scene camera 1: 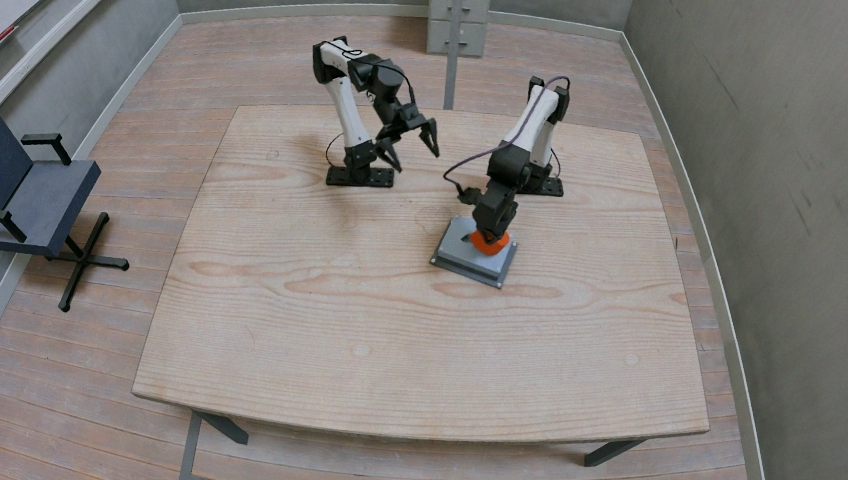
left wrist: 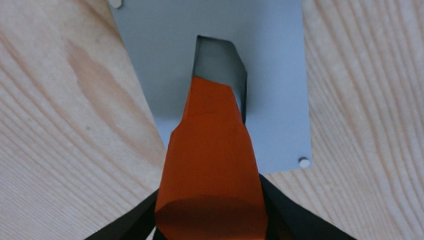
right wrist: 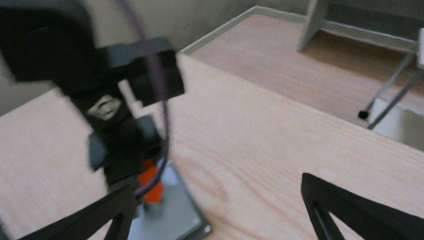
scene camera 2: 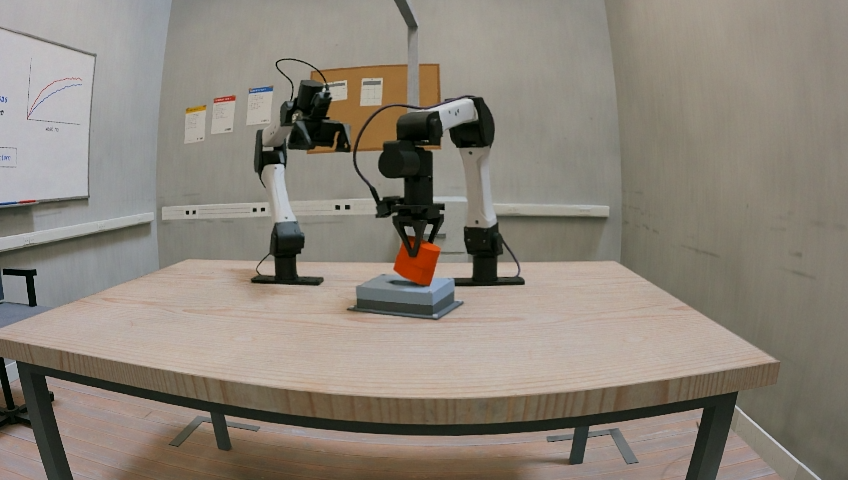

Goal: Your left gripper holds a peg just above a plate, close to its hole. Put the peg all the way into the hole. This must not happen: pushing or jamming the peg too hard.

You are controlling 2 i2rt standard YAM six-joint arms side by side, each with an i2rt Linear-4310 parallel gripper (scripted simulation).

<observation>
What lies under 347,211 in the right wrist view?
My right gripper.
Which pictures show my right gripper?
Scene camera 1, the right wrist view and scene camera 2 only.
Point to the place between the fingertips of my left gripper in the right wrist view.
At 146,168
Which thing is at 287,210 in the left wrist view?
My left gripper.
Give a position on an orange peg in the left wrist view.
210,177
</observation>
